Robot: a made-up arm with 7 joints. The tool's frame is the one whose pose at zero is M.
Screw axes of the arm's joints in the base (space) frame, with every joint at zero. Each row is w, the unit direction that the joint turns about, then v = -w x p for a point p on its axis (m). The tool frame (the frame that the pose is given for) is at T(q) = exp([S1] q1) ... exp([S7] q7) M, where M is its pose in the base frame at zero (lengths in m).
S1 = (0, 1, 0, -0.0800, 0.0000, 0.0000)
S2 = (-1, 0, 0, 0.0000, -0.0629, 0.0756)
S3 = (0, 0, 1, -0.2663, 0.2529, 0.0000)
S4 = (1, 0, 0, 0.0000, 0.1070, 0.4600)
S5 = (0, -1, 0, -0.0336, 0.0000, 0.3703)
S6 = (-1, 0, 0, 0.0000, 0.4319, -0.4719)
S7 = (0, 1, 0, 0.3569, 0.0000, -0.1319)
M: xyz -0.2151 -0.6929 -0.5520 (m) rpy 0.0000 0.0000 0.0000 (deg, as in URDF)
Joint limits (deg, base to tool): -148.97..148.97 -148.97..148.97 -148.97..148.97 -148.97..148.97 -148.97..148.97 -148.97..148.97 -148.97..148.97
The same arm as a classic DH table. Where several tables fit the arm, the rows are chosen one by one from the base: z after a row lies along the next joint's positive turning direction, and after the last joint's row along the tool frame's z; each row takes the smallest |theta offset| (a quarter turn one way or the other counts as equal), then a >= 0, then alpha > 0; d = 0 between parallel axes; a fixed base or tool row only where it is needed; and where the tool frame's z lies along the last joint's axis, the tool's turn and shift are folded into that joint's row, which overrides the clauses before.
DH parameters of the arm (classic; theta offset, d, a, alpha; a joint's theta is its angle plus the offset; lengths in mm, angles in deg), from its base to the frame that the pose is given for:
base (fixed): 0 80 0 -90
joint 1: 90 75.6 17.1 -90
joint 2: 90 252.9 341.9 -90
joint 3: 0 44.1 193.7 -90
joint 4: 90 -117.4 140.6 90
joint 5: 0 11.9 398.3 90
joint 6: 0 -238.4 -75 90
joint 7: 90 -221 83.2 -90
tool (fixed): 180 -195.1 0 0
Joint limits (deg, base to tool): -148.97..148.97 -148.97..148.97 -148.97..148.97 -148.97..148.97 -148.97..148.97 -148.97..148.97 -148.97..148.97

